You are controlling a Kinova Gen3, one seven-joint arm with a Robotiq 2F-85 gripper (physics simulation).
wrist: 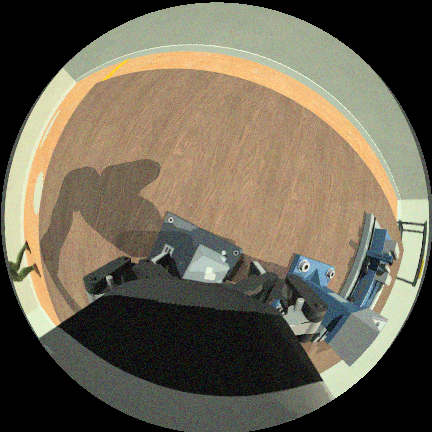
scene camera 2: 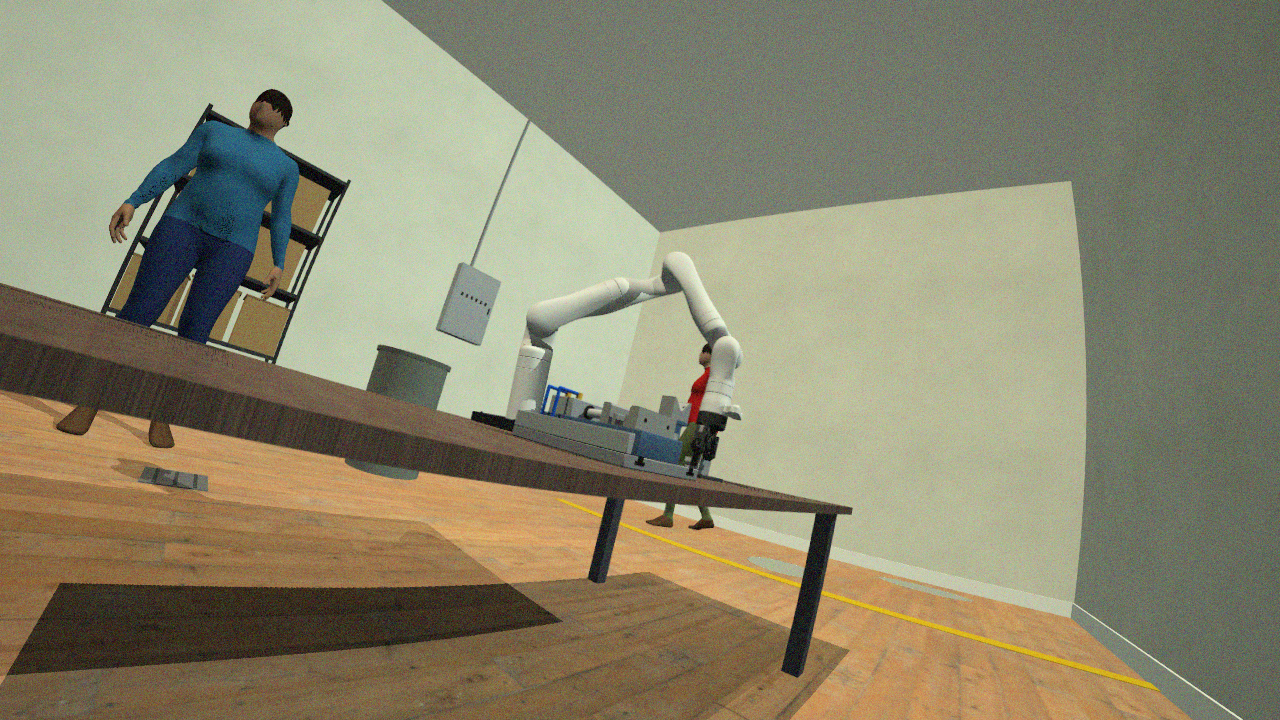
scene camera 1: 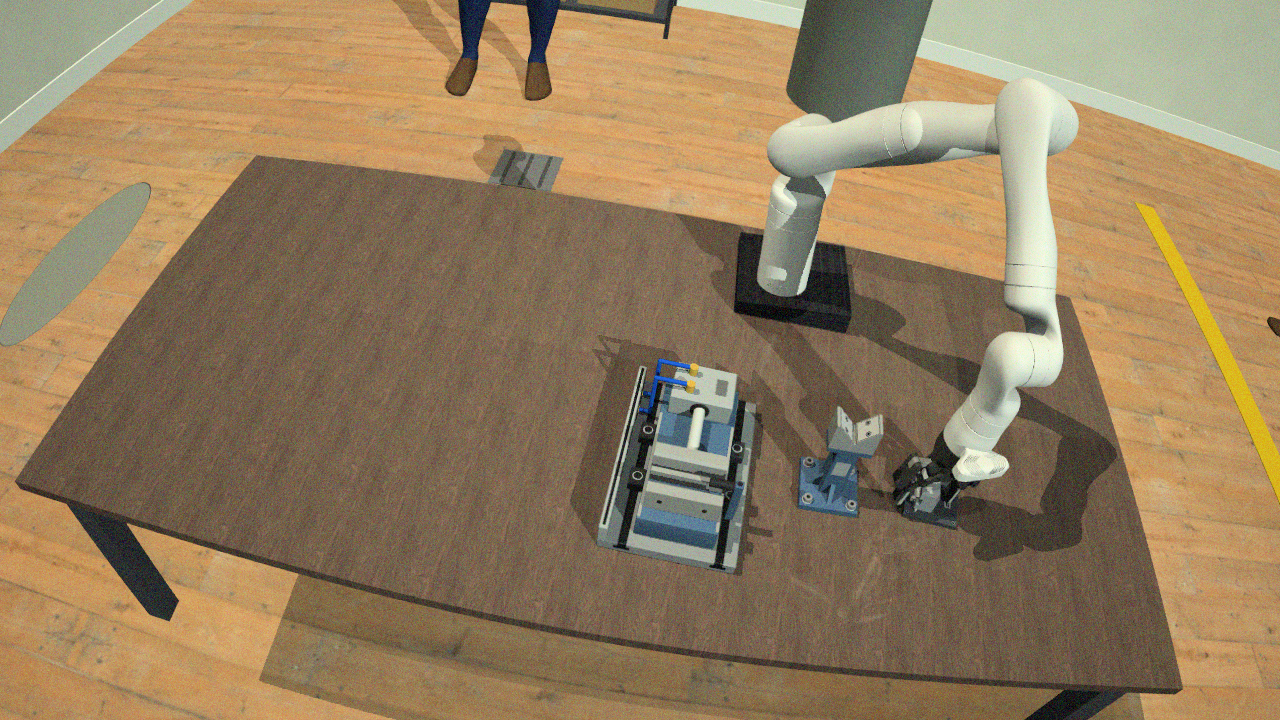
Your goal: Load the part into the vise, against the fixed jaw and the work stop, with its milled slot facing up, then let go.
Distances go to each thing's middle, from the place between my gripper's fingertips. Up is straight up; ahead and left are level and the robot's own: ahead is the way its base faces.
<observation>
Right now my hand is 1 cm below the grey part (wrist: 206,265) and 1 cm past it.
</observation>
